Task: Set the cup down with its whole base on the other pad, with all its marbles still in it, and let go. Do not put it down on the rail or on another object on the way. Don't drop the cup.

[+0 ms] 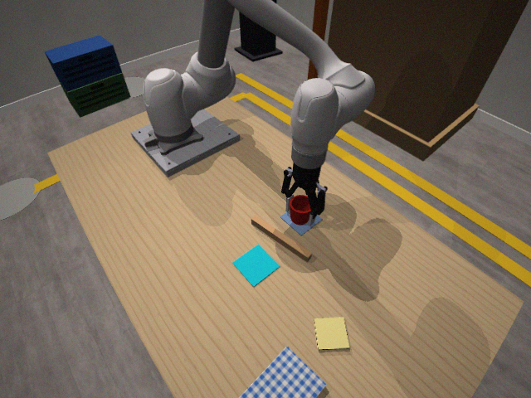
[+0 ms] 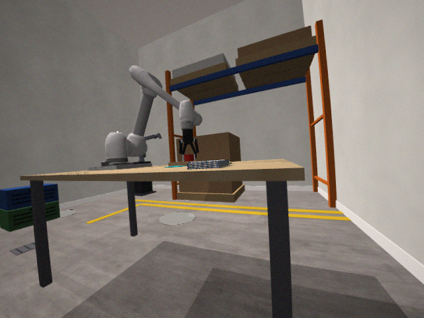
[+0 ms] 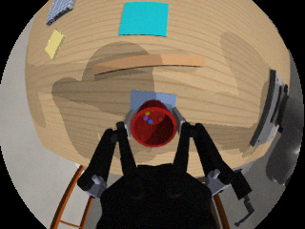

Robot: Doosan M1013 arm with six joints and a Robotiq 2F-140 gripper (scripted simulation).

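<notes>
The red cup is 20 mm below my hand. Also, from my hand: cyan pad (60 mm ahead, 210 mm to the right, 50 mm below); then wooden rail (30 mm ahead, 100 mm to the right, 30 mm below).
</notes>
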